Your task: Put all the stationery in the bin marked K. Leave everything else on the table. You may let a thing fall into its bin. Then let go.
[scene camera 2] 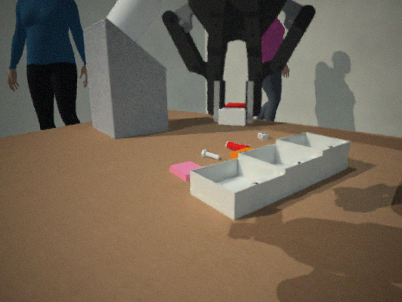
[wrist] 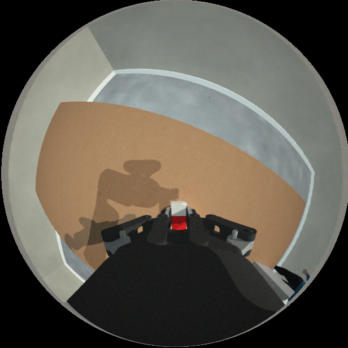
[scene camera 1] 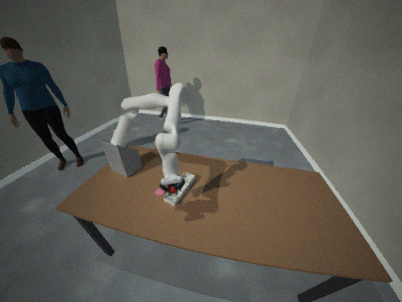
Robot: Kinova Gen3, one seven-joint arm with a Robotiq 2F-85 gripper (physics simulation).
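Where they show: gripper, fingertip midpoint: (scene camera 2: pixel 234 121) (scene camera 1: pixel 173 195); arm's base at its link origin: (scene camera 2: pixel 117 39) (scene camera 1: pixel 118 145).
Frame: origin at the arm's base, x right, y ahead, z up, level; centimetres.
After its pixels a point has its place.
My gripper (scene camera 1: pixel 172 188) @[x 27.1, y 44.6, z -12.7 cm] (scene camera 2: pixel 233 115) @[x 27.1, y 44.6, z -12.7 cm] (wrist: pixel 178 211) points down and is shut on a red-and-white block (scene camera 1: pixel 173 190) @[x 24.8, y 44.2, z -11.4 cm] (scene camera 2: pixel 232 118) @[x 28.8, y 45.2, z -12.0 cm] (wrist: pixel 179 222), white at its lower end. It holds the block in the air; in scene camera 2 it shows behind the tray. The white tray (scene camera 1: pixel 189 182) @[x 9.6, y 50.9, z -19.6 cm] (scene camera 2: pixel 212 198) @[x 25.0, y 41.1, z -22.3 cm] has three bins in a row. Bin K is the one at the near left end in scene camera 2, beside a pink block (scene camera 1: pixel 160 192) @[x 18.0, y 33.1, z -22.5 cm] (scene camera 2: pixel 186 170) @[x 18.6, y 32.9, z -22.5 cm]; its letter is too small to read here. Behind the tray lie an orange block (scene camera 2: pixel 240 153) @[x 15.1, y 40.1, z -19.7 cm], a red cylinder (scene camera 2: pixel 237 146) @[x 3.0, y 34.2, z -22.4 cm], a white bolt (scene camera 2: pixel 210 154) @[x 9.2, y 31.7, z -22.7 cm] and a small white piece (scene camera 2: pixel 263 136) @[x -8.5, y 35.4, z -22.7 cm].
A tall grey slanted block (scene camera 1: pixel 123 160) @[x 6.3, y 5.0, z -8.1 cm] (scene camera 2: pixel 131 95) @[x 2.8, y 6.4, z -13.5 cm] stands by the arm's base at the back left of the brown table (scene camera 1: pixel 260 215) @[x 28.2, y 95.0, z -23.5 cm] (scene camera 2: pixel 125 225) @[x 33.3, y 35.2, z -23.5 cm] (wrist: pixel 225 165). Two people stand beyond the table. Shadows of the arm fall across the table top.
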